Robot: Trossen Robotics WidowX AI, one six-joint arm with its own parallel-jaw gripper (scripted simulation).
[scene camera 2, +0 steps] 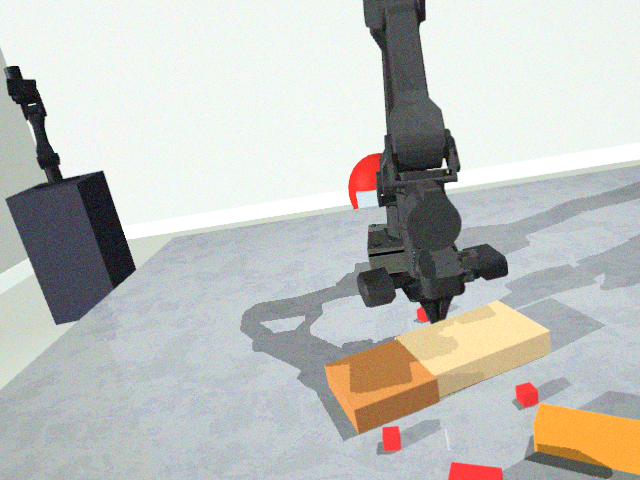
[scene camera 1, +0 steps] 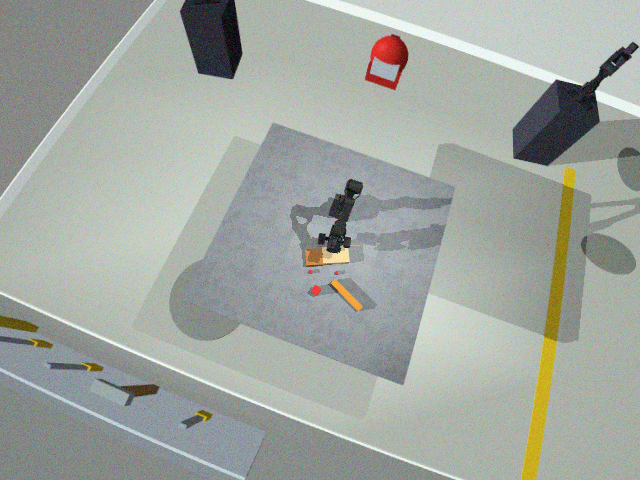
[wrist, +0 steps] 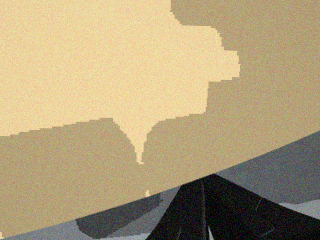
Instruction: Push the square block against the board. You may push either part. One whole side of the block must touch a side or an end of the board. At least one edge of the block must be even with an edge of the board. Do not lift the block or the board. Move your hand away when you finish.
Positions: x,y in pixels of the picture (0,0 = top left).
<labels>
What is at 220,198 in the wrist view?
The gripper.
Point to a pale tan board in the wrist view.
109,109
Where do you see a square orange-brown block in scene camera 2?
374,387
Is the gripper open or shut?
Shut.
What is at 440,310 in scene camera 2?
The gripper.
</labels>
